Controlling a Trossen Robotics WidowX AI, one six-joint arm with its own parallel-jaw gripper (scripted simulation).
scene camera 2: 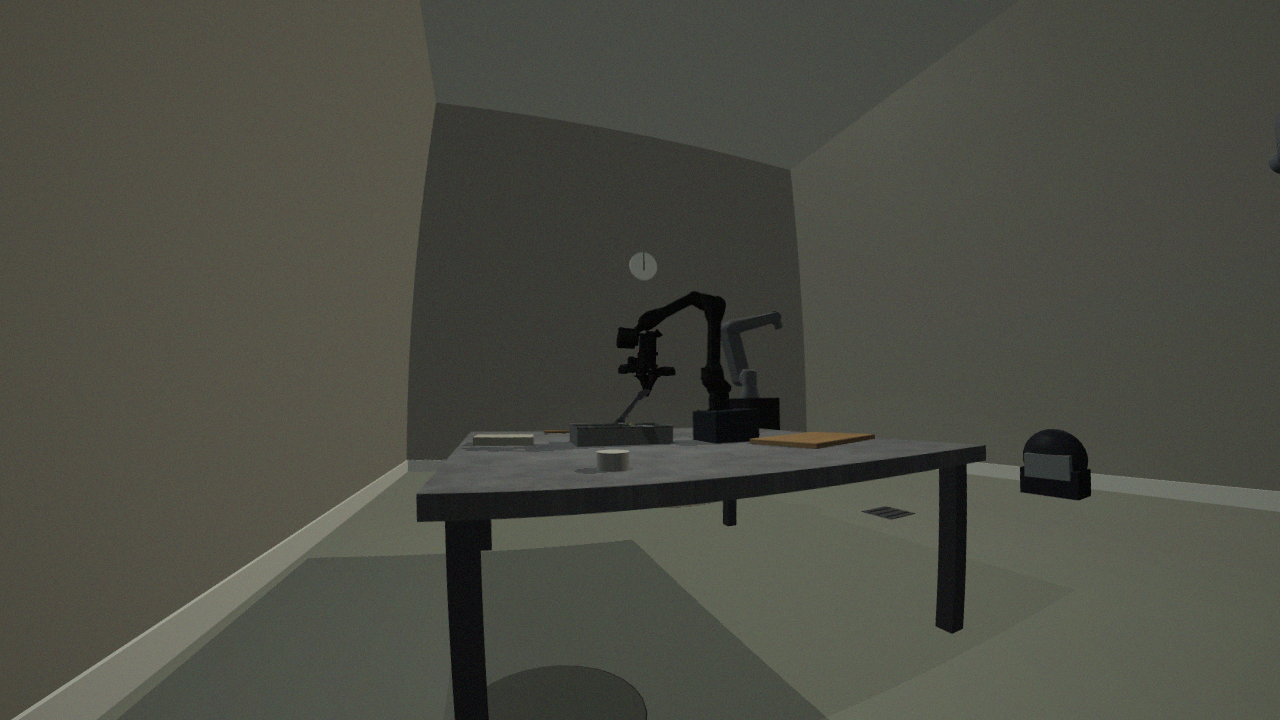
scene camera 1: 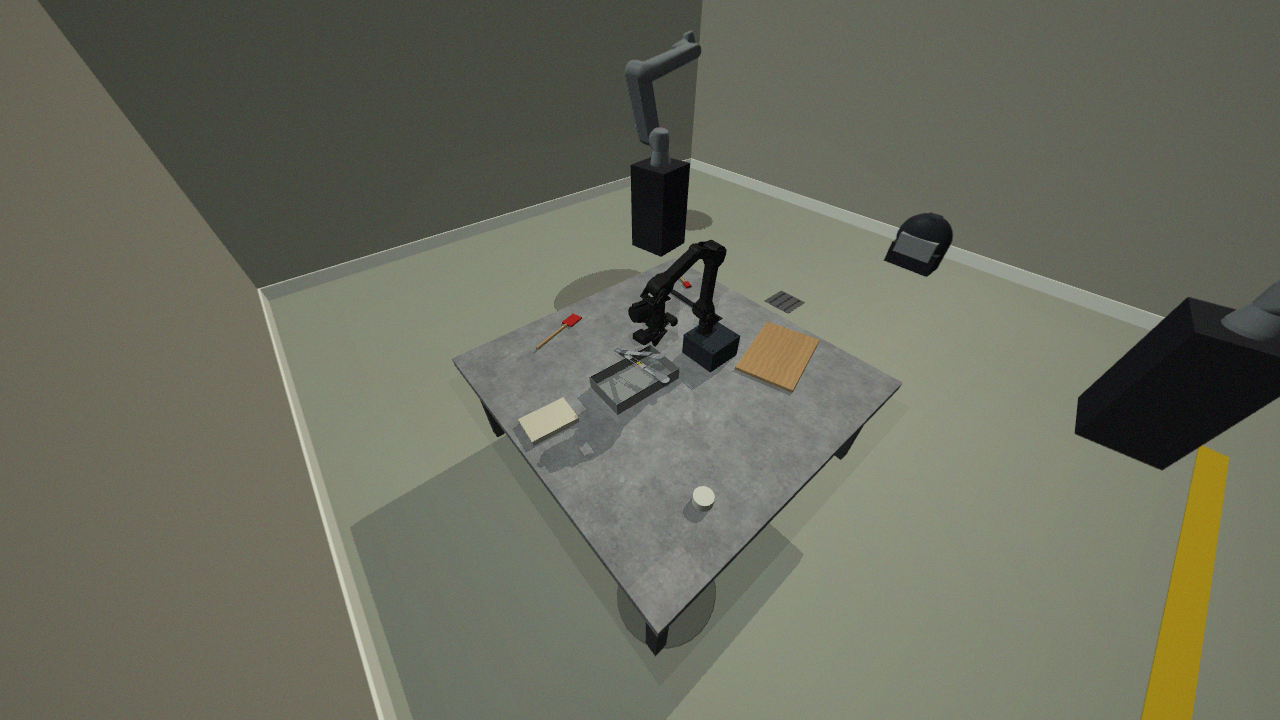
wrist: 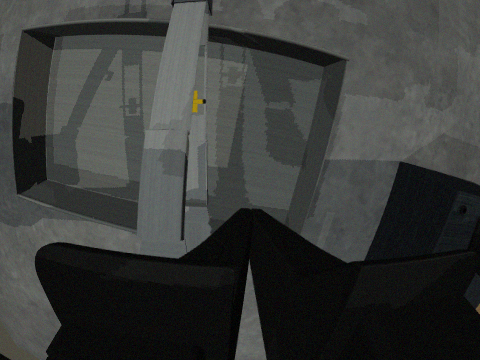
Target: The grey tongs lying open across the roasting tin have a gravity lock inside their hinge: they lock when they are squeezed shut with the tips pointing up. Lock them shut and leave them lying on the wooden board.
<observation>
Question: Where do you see a roasting tin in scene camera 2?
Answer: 582, 435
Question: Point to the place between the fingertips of my gripper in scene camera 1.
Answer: At 654, 345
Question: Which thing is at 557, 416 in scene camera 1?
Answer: A cream slab.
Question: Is my gripper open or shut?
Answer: Shut.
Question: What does my gripper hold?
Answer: Nothing.
</observation>
